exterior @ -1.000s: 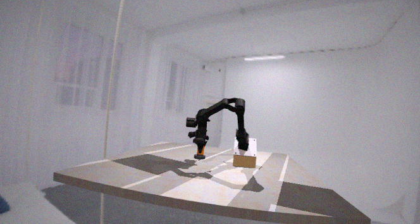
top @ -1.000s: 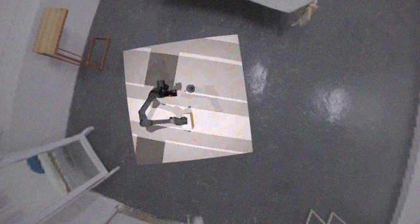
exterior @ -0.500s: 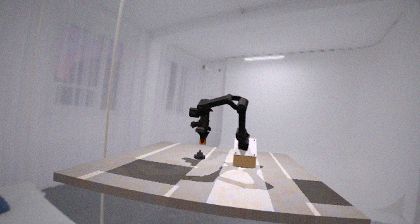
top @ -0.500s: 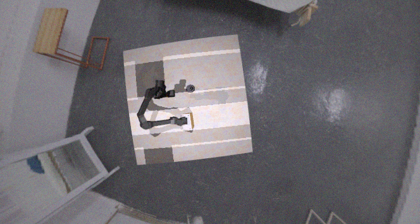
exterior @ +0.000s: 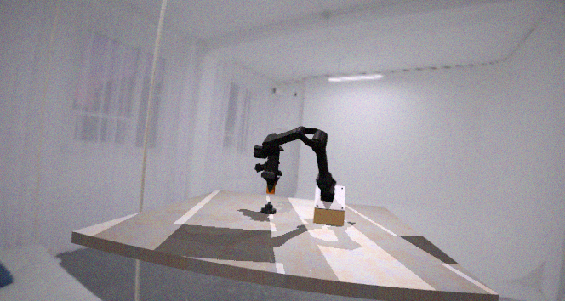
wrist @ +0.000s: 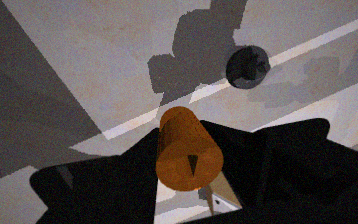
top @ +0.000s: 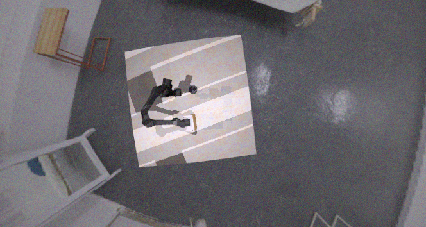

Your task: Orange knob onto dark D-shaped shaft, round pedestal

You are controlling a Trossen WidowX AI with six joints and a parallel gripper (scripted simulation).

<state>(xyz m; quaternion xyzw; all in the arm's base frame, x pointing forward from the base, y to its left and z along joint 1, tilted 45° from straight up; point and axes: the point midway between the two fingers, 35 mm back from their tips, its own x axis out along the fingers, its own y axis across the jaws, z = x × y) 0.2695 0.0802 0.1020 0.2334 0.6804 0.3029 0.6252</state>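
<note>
Now: gripper tip 5 cm short of the dark round pedestal, 17 cm to the left of it and 11 cm above it. Also, from my gripper tip: orange knob 2 cm above.
</note>
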